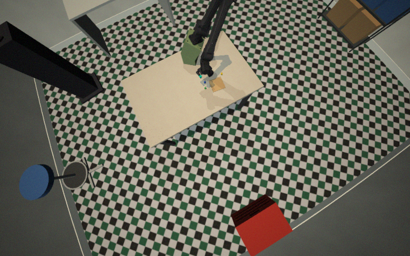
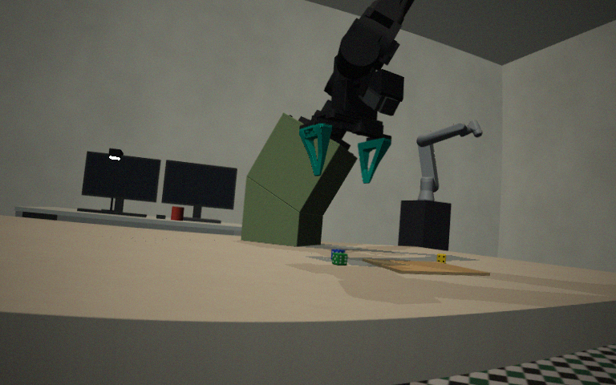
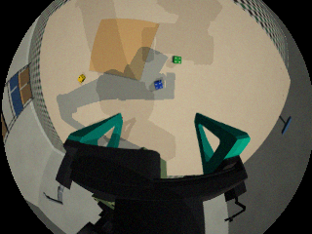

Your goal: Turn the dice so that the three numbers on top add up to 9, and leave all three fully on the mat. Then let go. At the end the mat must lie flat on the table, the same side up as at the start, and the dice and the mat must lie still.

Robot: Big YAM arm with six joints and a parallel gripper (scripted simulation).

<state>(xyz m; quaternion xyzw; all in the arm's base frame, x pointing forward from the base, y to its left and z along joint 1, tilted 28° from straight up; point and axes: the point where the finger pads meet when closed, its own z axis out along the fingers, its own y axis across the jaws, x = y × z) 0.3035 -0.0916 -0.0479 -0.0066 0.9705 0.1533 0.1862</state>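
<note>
The blue die is 13 cm below my hand. Round my hand: green die 13 cm below, 6 cm ahead, 3 cm to the right; then yellow die 21 cm to the left, 13 cm below, 2 cm ahead; then mat 13 cm below, 9 cm to the left, 9 cm ahead.
</note>
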